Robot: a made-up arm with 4 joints.
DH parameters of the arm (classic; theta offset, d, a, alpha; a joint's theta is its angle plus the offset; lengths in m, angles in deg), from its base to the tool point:
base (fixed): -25.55 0 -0.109 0
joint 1: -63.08 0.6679 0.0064 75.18
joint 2: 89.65 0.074 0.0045 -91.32
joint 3: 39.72 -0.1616 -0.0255 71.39
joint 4: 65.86 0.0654 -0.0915 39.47
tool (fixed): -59.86 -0.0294 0 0
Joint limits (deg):
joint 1: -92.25..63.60
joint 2: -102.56..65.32
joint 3: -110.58..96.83
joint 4: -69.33..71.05
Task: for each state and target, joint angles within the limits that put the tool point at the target. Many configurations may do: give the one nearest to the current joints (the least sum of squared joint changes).
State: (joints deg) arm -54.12 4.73 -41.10 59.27
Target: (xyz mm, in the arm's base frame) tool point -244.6 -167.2 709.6
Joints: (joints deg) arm -10.27 -12.81 -7.18 71.05
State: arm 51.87 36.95 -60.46 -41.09
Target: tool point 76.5 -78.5 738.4
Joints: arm 63.60 49.72 -73.60 -35.08
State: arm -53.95 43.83 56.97 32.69
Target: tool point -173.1 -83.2 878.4
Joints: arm -26.73 37.48 68.84 46.20
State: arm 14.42 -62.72 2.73 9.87
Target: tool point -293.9 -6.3 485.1
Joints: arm 11.48 -70.56 -35.51 -1.69
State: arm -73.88 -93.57 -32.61 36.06
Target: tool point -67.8 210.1 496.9
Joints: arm -64.15 -87.98 -66.08 -21.64
